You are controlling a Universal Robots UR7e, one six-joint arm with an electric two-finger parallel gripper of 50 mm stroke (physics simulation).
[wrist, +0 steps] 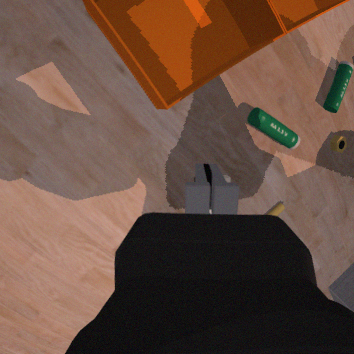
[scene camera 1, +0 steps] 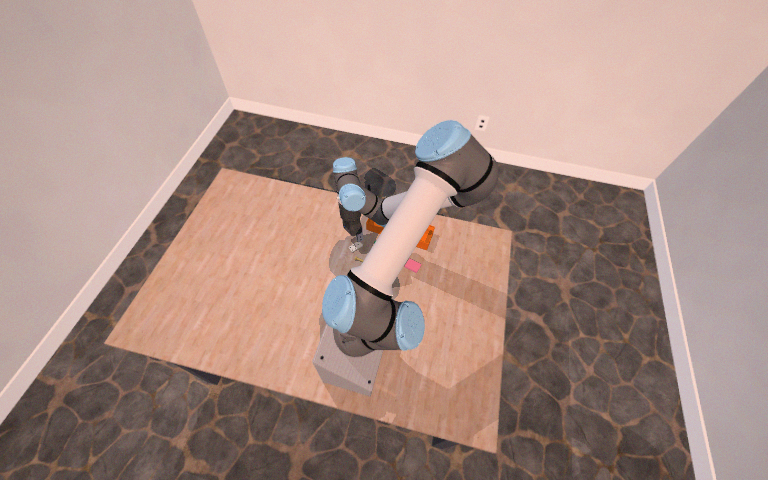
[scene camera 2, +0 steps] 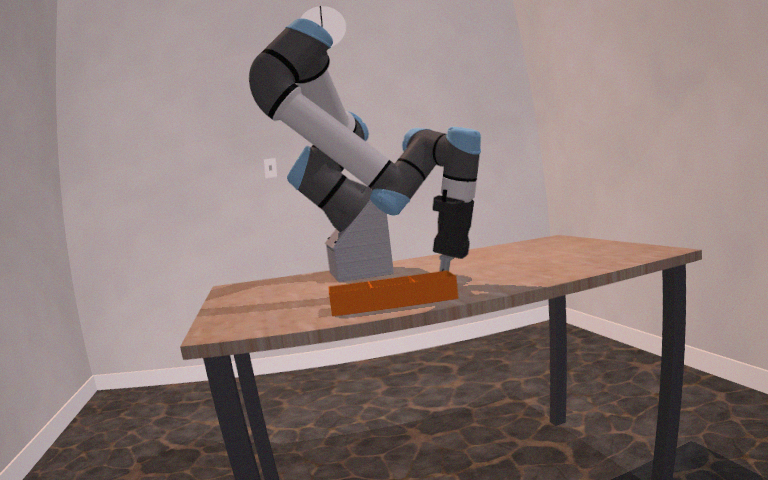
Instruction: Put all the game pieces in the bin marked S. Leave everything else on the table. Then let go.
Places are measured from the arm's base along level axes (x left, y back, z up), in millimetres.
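Pixels of known places: gripper, fingertip midpoint: [wrist: 205,177] [scene camera 1: 360,240]; arm's base at its link origin: [scene camera 2: 356,211].
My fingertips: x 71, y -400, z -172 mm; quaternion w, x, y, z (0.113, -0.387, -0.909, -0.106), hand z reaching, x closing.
Observation:
Ahead of a thing's pixels: the offset from my fingertips to its top centre.
The white domino @(dy +27, dx +12, dz -2 mm) [scene camera 1: 355,247] with black pips lies flat on the table. In the wrist view a pale sliver of it [wrist: 227,178] shows beside the fingertips, and the fingers hide the rest. My gripper [scene camera 1: 359,239] [scene camera 2: 445,269] [wrist: 205,177] points down, low over the domino, with its fingers shut together and nothing seen between them. The orange divided container @(dy -76, dx -144, dz +37 mm) [scene camera 1: 425,240] [scene camera 2: 390,295] [wrist: 165,102] stands beyond the fingers. Its S mark does not show in these views, and the arm hides part of it in scene camera 1.
Two green batteries @(dy +18, dx -68, dz +5 mm) [wrist: 273,128] @(dy +39, dx -151, dz +5 mm) [wrist: 339,87] lie between the container and a brass nut @(dy +88, dx -120, dz -1 mm) [wrist: 341,144]. A brass bolt @(dy +81, dx -15, dz +4 mm) [scene camera 1: 359,260] [wrist: 276,209] lies close to the fingers. A pink block @(dy +69, dx -215, dz +1 mm) [scene camera 1: 412,265] lies right of the arm. The robot's grey base [scene camera 1: 348,365] [scene camera 2: 362,254] stands on the table.

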